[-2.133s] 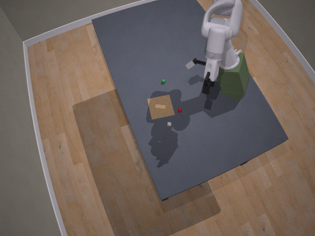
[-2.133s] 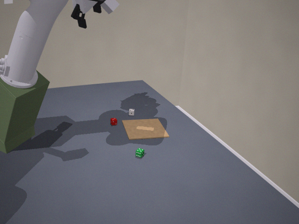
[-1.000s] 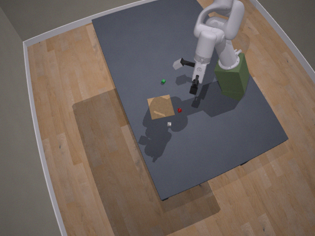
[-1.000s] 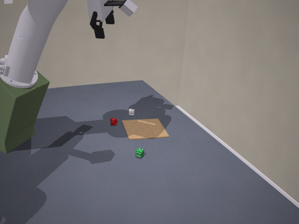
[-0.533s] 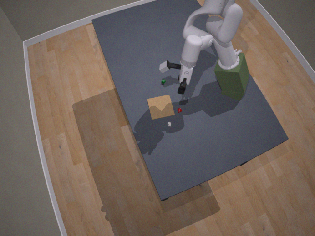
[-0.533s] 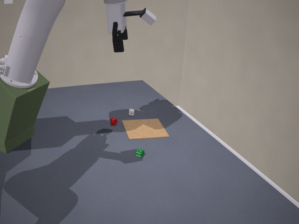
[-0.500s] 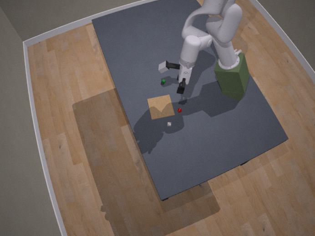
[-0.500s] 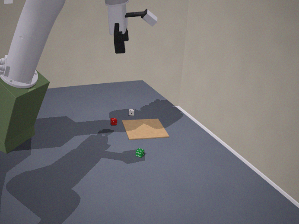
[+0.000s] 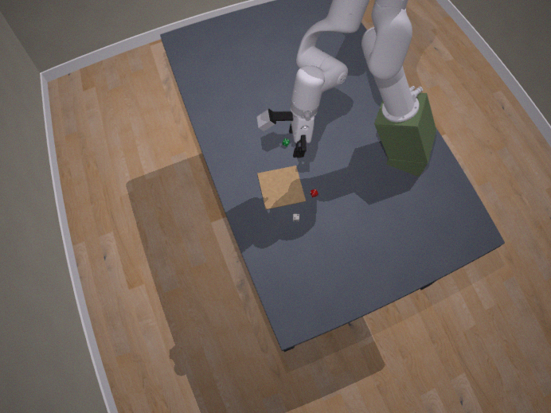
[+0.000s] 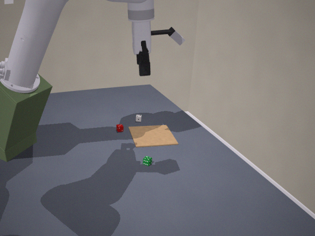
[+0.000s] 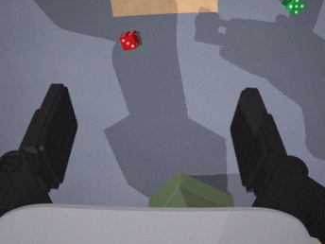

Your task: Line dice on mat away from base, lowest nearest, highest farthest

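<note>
My gripper is now 240 mm above the green die, 130 mm to the left of it and 60 mm past it. From my hand the other things lie so: mat 250 mm below, 50 mm ahead; red die 240 mm below, 90 mm to the left, 20 mm behind; white die 240 mm below, 120 mm to the left, 80 mm ahead.
</note>
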